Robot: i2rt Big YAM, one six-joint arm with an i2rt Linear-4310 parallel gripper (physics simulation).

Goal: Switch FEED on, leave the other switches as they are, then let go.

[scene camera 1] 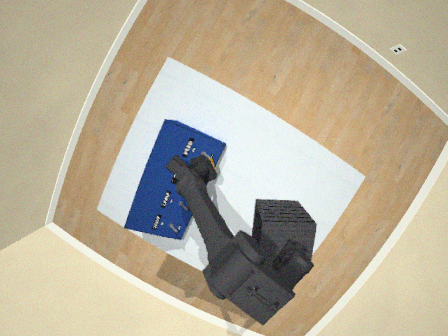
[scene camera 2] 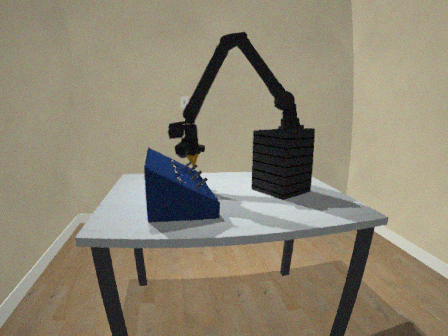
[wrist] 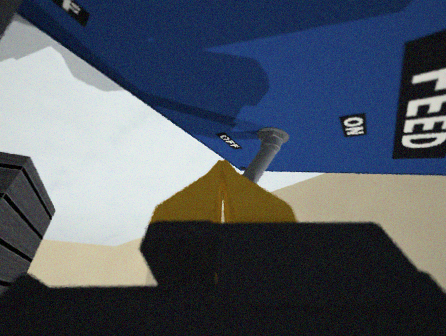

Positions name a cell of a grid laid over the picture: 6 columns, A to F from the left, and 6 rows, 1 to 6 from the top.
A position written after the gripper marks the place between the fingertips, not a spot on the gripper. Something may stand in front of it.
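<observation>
Gripper (wrist: C3) visible. Blue switch panel (wrist: E2) visible.
</observation>
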